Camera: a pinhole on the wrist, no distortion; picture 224 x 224 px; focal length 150.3 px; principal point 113.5 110.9 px. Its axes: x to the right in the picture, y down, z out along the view. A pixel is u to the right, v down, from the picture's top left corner.
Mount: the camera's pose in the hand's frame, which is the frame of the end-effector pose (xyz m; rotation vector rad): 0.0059 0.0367 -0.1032 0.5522 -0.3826 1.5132
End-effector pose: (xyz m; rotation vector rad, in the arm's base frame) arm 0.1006 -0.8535 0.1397 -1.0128 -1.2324 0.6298
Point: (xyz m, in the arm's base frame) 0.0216 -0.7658 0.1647
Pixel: 187 81
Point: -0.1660 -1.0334 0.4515
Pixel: 58 150
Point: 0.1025 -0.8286 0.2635
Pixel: 72 61
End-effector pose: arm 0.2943 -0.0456 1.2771 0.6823 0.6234 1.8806
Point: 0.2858 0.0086 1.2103
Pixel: 45 73
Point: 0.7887 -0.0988 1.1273
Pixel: 59 201
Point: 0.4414 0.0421 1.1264
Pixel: 14 124
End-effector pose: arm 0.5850 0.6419 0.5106 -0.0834 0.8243 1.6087
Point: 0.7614 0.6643 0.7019
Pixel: 157 187
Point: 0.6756 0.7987 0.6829
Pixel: 195 120
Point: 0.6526 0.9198 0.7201
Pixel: 217 85
